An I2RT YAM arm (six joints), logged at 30 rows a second.
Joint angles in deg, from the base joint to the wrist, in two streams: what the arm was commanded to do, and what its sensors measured. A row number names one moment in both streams.
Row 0, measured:
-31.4 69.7 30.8 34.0 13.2 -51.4
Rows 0 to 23, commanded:
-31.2 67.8 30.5 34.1 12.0 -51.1
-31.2 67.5 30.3 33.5 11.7 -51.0
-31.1 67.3 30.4 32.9 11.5 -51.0
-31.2 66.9 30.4 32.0 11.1 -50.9
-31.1 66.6 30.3 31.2 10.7 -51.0
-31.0 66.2 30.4 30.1 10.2 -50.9
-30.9 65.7 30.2 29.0 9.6 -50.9
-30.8 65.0 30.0 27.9 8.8 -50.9
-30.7 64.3 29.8 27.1 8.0 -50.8
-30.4 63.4 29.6 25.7 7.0 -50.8
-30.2 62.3 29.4 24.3 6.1 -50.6
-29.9 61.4 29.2 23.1 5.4 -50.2
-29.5 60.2 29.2 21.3 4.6 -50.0
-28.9 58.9 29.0 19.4 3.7 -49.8
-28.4 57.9 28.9 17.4 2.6 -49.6
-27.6 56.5 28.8 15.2 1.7 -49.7
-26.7 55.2 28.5 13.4 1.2 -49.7
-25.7 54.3 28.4 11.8 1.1 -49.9
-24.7 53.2 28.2 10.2 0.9 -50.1
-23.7 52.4 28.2 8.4 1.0 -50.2
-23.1 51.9 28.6 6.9 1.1 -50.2
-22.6 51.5 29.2 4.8 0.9 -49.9
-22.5 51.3 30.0 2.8 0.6 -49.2
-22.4 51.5 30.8 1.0 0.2 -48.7
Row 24, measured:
-22.7 52.0 29.0 9.3 2.3 -50.4
